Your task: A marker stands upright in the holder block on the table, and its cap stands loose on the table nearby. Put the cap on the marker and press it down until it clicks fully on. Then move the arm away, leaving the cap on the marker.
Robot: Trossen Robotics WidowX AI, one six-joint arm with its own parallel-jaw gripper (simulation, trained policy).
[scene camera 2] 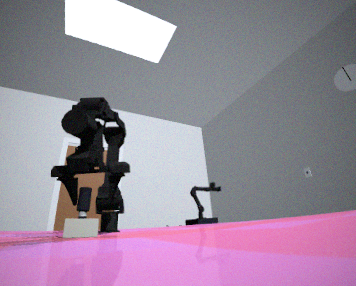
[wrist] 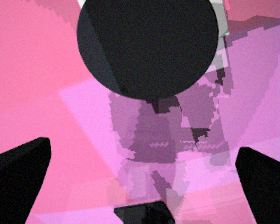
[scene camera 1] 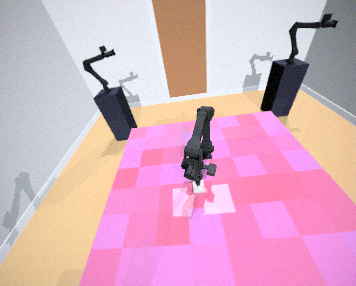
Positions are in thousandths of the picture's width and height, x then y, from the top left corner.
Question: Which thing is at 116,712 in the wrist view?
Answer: The gripper.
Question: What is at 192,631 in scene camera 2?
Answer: The gripper.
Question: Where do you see a dark cap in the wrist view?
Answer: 523,257
